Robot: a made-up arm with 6 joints.
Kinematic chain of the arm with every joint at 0, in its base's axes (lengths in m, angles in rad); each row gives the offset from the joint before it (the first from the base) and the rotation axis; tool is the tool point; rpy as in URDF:
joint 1: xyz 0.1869 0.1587 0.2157 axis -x
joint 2: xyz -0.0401 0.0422 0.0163 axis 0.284 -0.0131 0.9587
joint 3: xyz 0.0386 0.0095 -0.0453 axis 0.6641 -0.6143 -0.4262
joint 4: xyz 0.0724 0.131 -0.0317 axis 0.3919 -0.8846 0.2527
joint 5: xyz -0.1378 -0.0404 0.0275 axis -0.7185 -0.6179 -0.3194
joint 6: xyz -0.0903 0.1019 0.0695 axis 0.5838 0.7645 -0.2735
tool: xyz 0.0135 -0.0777 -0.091 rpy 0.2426 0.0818 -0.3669
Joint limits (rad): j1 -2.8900..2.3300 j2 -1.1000..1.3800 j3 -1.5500..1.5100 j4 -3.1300..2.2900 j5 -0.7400..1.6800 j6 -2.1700..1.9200
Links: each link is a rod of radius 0.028 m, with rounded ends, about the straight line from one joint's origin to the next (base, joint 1, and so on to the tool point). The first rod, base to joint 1, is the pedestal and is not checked.
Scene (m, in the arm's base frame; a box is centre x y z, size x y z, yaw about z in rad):
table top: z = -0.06
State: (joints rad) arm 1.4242 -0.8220 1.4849 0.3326 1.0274 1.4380
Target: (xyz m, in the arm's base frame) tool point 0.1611 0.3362 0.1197
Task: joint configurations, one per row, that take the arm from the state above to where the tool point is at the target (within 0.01 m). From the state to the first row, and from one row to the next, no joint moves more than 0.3 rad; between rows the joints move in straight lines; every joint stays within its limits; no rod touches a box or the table.
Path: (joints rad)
1: 1.2242 -0.6787 1.4912 0.0570 1.0831 1.1839
2: 1.0241 -0.5354 1.4975 -0.2186 1.1388 0.9297
3: 0.8241 -0.3921 1.5037 -0.4942 1.1945 0.6756
4: 0.6240 -0.2488 1.5100 -0.7698 1.2502 0.4214

